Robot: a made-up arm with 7 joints.
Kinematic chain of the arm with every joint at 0, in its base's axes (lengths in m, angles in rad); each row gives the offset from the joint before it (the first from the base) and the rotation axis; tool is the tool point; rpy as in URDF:
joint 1: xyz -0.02 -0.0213 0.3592 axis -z
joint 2: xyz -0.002 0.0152 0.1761 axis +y
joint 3: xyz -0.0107 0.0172 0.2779 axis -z
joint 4: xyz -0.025 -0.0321 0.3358 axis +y
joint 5: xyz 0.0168 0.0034 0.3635 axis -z
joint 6: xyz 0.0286 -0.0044 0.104 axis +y
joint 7: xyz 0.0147 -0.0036 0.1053 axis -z
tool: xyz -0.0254 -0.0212 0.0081 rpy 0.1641 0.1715 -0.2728
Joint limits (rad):
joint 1: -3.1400..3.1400
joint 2: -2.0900..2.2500
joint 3: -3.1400..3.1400
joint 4: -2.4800..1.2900
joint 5: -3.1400..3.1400
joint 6: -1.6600..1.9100
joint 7: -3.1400..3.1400
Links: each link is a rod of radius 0.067 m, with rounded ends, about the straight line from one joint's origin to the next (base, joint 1, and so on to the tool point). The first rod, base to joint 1, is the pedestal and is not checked.
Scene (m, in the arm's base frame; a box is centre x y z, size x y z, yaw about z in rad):
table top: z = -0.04
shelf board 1: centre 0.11 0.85 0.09 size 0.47 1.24 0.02 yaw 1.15
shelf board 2: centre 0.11 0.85 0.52 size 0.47 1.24 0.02 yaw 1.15
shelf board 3: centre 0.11 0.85 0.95 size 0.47 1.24 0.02 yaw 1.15
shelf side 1: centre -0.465 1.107 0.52 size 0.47 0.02 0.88 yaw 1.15
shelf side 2: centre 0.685 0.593 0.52 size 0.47 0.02 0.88 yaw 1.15
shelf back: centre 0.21 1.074 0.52 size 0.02 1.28 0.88 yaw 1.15
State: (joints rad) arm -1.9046 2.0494 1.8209 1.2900 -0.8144 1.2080 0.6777
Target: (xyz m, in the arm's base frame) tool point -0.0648 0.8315 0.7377
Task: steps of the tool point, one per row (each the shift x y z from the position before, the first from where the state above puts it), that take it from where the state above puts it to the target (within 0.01 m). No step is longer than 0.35 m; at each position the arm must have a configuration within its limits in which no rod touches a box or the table.
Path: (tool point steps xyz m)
1: -0.2194 0.0844 0.0343
2: -0.2678 0.0139 0.0147
3: -0.2779 -0.0826 -0.0127
4: -0.2384 -0.1795 -0.0403
5: -0.1567 -0.2490 -0.0612
6: 0.0837 0.1944 0.1441
7: 0.1549 0.1649 0.1273
8: 0.2020 0.1132 0.1007
9: 0.2182 0.0543 0.0730
10: 0.2078 0.0025 0.0518

